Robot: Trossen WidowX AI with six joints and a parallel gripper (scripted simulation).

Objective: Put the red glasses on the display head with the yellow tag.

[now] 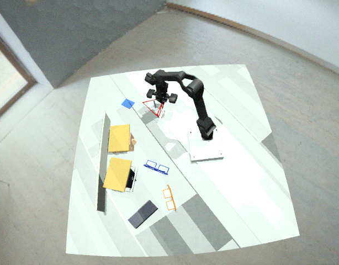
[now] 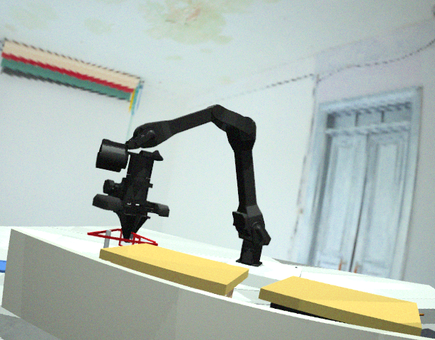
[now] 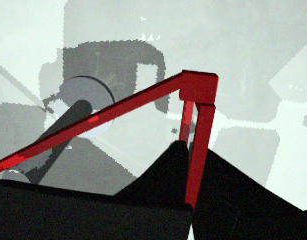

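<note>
Right now my gripper tip is 60 mm short of the grey stand, 20 mm to the left of it and 30 mm above it. Also, from my gripper tip: blue square: 250 mm ahead, 70 mm to the right, 60 mm below; then black display head: 230 mm ahead, 470 mm to the left; then panel: 370 mm ahead, 360 mm to the left.
</note>
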